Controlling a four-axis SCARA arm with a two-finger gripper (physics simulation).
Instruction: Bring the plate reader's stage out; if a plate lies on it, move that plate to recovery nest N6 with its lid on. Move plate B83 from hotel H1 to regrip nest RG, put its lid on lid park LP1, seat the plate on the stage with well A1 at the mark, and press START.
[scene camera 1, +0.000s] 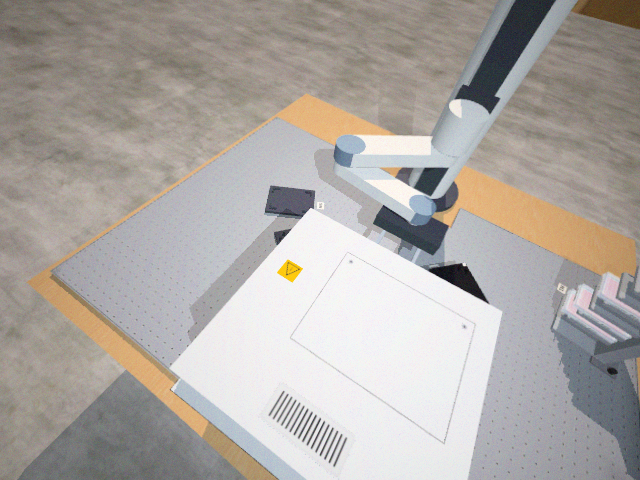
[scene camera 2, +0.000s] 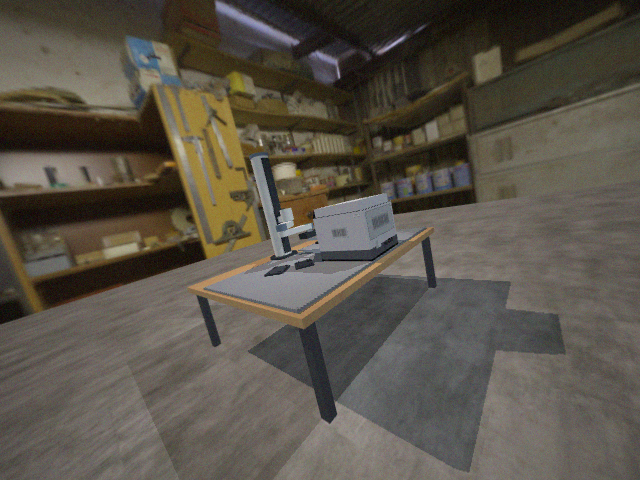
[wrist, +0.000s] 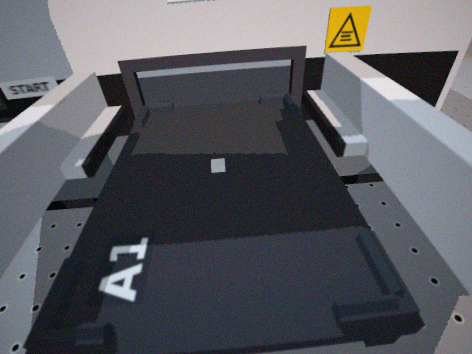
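Seen in the pictures: gripper, fingertip midpoint: (wrist: 212, 84); arm's base, origin of the base link: (scene camera 1: 425, 188) (scene camera 2: 284, 256).
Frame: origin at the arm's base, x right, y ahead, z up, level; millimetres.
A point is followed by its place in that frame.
The reader's black stage (wrist: 225, 200) @[x -22, y 505, z 113 mm] is out in the wrist view, with a white A1 mark at its near left corner and no plate on it. It extends from a framed opening in the white plate reader (scene camera 1: 382, 335) @[x -66, y 781, z 359 mm] (scene camera 2: 343, 232) @[x 149, y 840, z 192 mm] (wrist: 200, 32) @[x -34, y 614, z 153 mm]. My gripper (scene camera 1: 397, 246) (wrist: 212, 84) @[x -25, y 545, z 143 mm] is open and empty; in the wrist view its fingers appear on either side of the stage. The START label (wrist: 30, 87) @[x -155, y 610, z 130 mm] shows at the left of the wrist view. Several pink-and-clear plates (scene camera 1: 602, 310) @[x -536, y 298, z 137 mm] stand in a holder at the right of scene camera 1. I cannot tell which is B83.
A dark nest (scene camera 1: 290, 200) @[x 369, y 405, z 25 mm] (scene camera 2: 277, 270) @[x 381, y 416, z 23 mm] lies beyond the reader; a second dark nest (scene camera 1: 280, 236) @[x 300, y 552, z 32 mm] (scene camera 2: 304, 263) @[x 235, y 528, z 23 mm] is partly hidden behind it. A dark sloped panel (scene camera 1: 460, 277) @[x -220, y 375, z 73 mm] is at the reader's arm side. The arm column (scene camera 1: 478, 103) @[x -10, y 103, z 398 mm] (scene camera 2: 266, 198) @[x 61, y 43, z 526 mm] rises behind the reader.
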